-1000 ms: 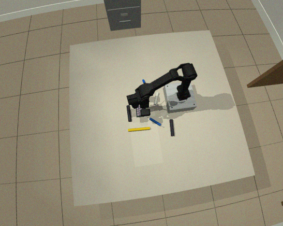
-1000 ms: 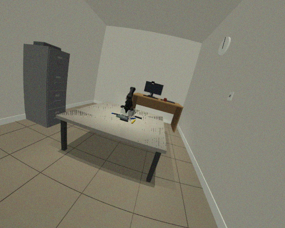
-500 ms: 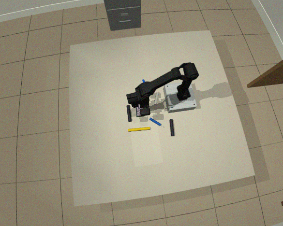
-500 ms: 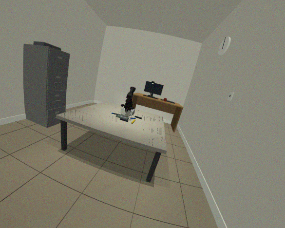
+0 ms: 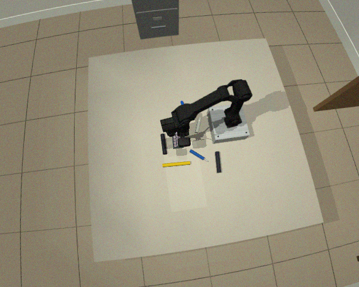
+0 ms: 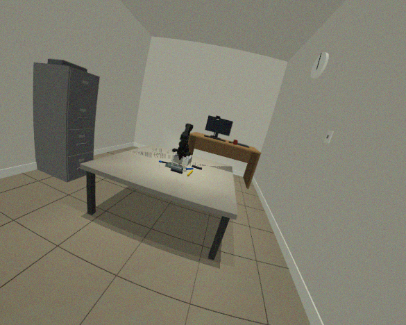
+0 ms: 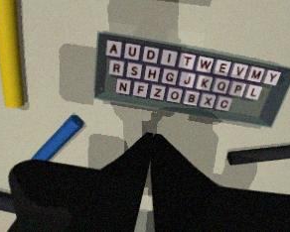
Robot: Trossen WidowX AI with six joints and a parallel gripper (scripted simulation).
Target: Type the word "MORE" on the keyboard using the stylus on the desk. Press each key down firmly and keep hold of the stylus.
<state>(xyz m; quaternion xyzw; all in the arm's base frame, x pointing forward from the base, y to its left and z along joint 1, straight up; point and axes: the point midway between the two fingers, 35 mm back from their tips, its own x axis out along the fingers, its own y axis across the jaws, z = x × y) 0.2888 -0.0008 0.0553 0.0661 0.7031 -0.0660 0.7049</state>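
The stylus lies 14 cm to the left of my gripper tip, 9 cm below it and 8 cm behind it. From my gripper tip the other things lie so: grey stylus tip: 17 cm to the left, 10 cm behind, 9 cm below; white cylinder: 12 cm behind, 9 cm below, 5 cm to the right; yellow pencil: 14 cm to the left, 9 cm below, 7 cm ahead.
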